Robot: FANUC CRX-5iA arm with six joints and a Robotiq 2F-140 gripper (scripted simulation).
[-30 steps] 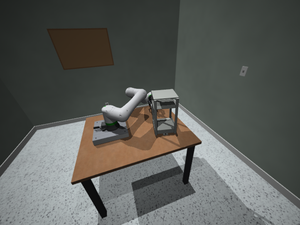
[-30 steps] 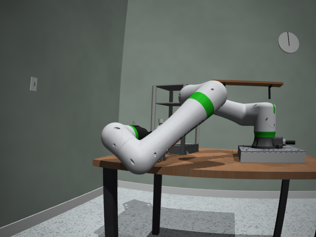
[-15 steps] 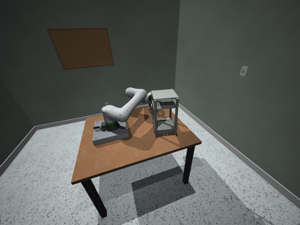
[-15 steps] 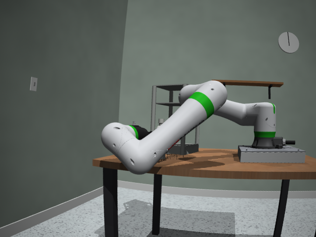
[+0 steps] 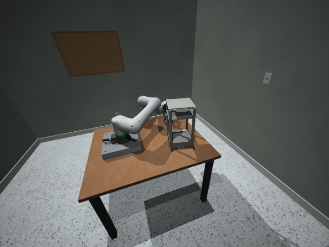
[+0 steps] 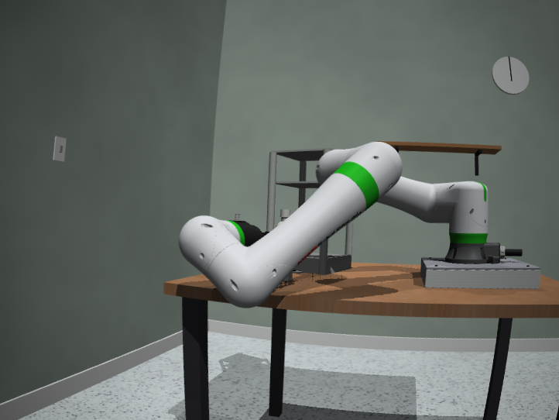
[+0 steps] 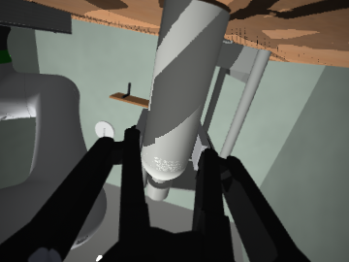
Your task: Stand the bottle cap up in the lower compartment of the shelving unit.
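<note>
Right now my hand is 330 mm to the left of the shelving unit, 80 mm below it and 30 mm short of it. Round my hand: bottle 10 mm above.
</note>
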